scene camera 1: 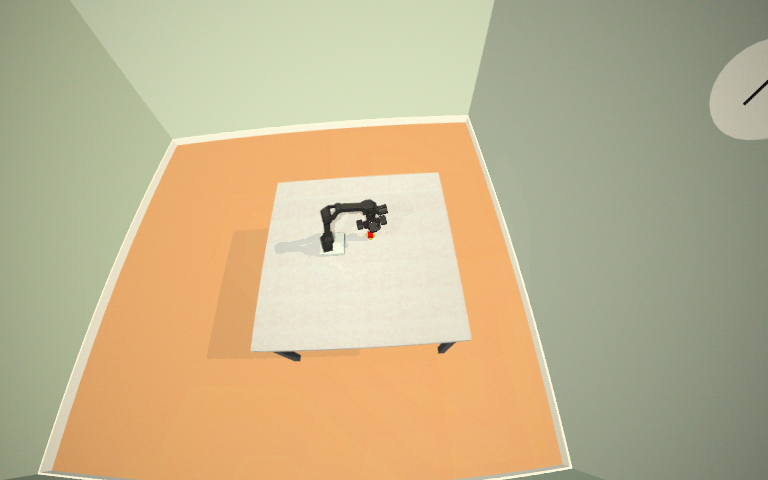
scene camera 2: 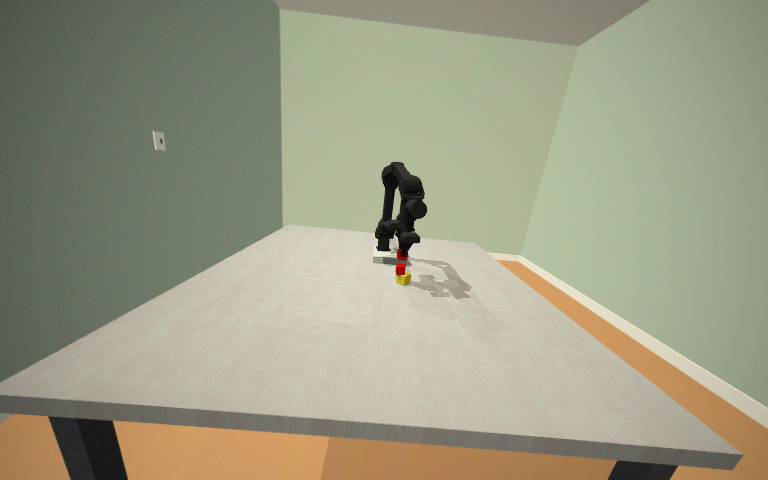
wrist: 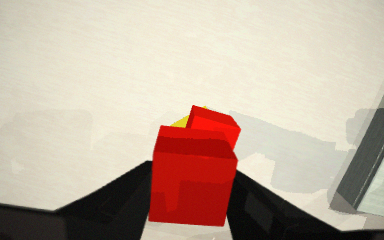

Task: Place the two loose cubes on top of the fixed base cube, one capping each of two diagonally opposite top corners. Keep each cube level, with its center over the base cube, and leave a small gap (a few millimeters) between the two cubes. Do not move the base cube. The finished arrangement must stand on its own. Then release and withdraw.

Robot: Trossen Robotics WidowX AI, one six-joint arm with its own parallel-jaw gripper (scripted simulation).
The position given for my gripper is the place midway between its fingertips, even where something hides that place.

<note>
My gripper [scene camera 2: 402, 254] carries a red cube [wrist: 192, 169]. I also see a red cube [wrist: 200, 118].
My gripper also shows in the wrist view [wrist: 190, 173].
</note>
